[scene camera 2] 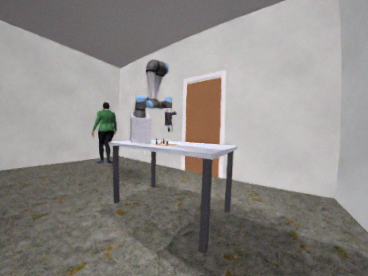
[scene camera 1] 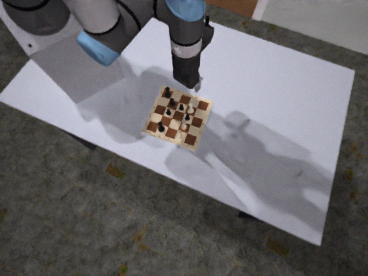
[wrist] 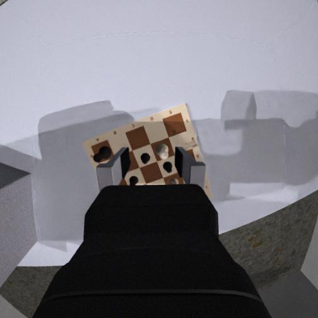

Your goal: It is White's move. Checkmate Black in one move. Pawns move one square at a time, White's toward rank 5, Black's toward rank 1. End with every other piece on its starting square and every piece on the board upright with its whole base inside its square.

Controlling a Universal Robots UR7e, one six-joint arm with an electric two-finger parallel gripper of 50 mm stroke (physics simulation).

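Places are measured from the arm's base along level axes (x ahead, y left, z up), in centimetres.
Where they show: gripper, fingertip midpoint: [scene camera 2: 170, 131] [scene camera 1: 190, 85]; arm's base, link origin: [scene camera 2: 139, 116] [scene camera 1: 39, 7].
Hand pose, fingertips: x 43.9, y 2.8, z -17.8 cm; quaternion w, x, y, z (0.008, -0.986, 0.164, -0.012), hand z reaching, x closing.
Each offset is from my fingertips to the top centre of the thing. Level surfaces: height alone.
The chessboard {dx -2.3, dy -6.3, dz -13.2 cm} [scene camera 1: 190, 139] [wrist: 138, 136] lies on the table. White pieces stand at d4 {dx +1.3, dy -2.4, dz -7.9 cm} [scene camera 1: 190, 109] [wrist: 162, 150], at d2 {dx +1.3, dy -10.0, dz -9.8 cm} [scene camera 1: 184, 127] and at d1 {dx +1.2, dy -14.3, dz -6.8 cm} [scene camera 1: 180, 136], faint against the board. Black pieces stand at a5 {dx -9.5, dy +1.0, dz -7.9 cm} [scene camera 1: 167, 92] [wrist: 102, 154], b4 {dx -6.4, dy -2.3, dz -9.8 cm} [scene camera 1: 172, 102], c4 {dx -2.3, dy -2.8, dz -10.0 cm} [scene camera 1: 181, 107] [wrist: 145, 158], b3 {dx -6.3, dy -6.5, dz -10.0 cm} [scene camera 1: 168, 112], d3 {dx +1.3, dy -6.0, dz -10.0 cm} [scene camera 1: 187, 117] [wrist: 168, 166] and b1 {dx -6.4, dy -13.7, dz -6.8 cm} [scene camera 1: 161, 127]. My gripper [scene camera 1: 198, 85] [scene camera 2: 170, 129] [wrist: 151, 156] is open and empty, pointing down well above the board. Its body hides the low ranks in the wrist view. Piece types are too small to tell.
The board sits on a white table {dz -13.8 cm} [scene camera 1: 280, 90] [scene camera 2: 220, 147]. The arm's grey pedestal [scene camera 1: 80, 72] [scene camera 2: 141, 129] stands at the table's end. A person in green [scene camera 2: 105, 122] stands beyond the table, and a brown door [scene camera 2: 202, 120] is in the wall.
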